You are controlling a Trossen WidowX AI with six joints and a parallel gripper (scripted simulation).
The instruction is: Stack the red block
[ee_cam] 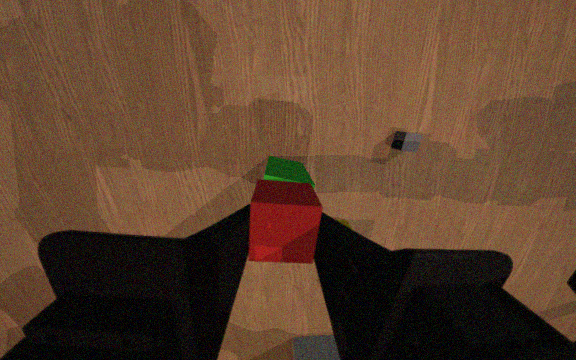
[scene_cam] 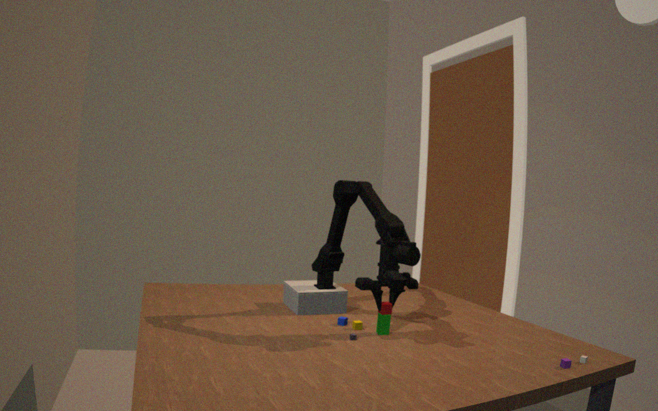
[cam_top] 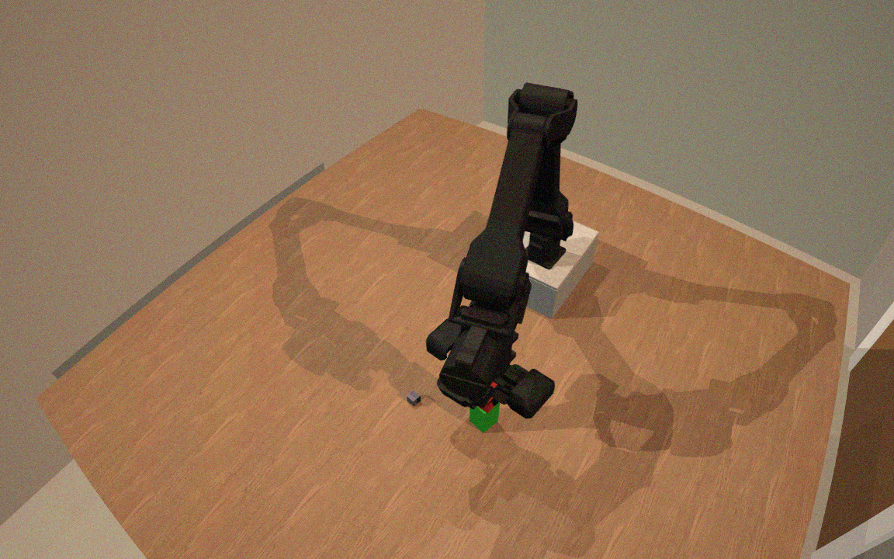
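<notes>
The red block is 10 mm above my gripper tip. Also, from my gripper tip: small grey cube 120 mm to the right, 70 mm below, 40 mm ahead; then yellow cube 60 mm to the right, 60 mm below, 60 mm behind; then blue cube 110 mm behind, 90 mm to the right, 60 mm below.
</notes>
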